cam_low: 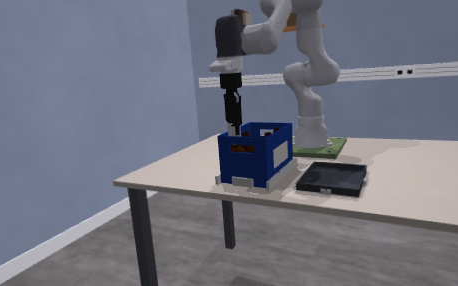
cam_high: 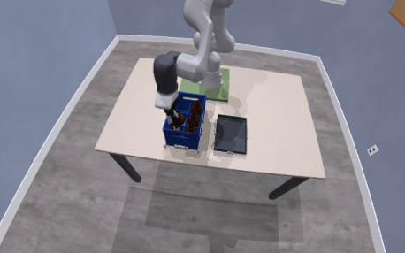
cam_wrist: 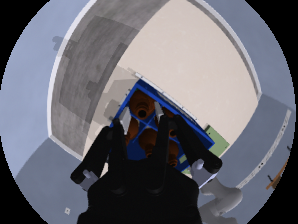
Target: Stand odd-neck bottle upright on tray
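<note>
Right now the blue crate is 8 cm behind my hand, 6 cm to the left of it and 9 cm below it. Round my hand: dark tray (4 cm behind, 33 cm to the left, 16 cm below); bottle (16 cm behind, 12 cm to the left, 9 cm below).
</note>
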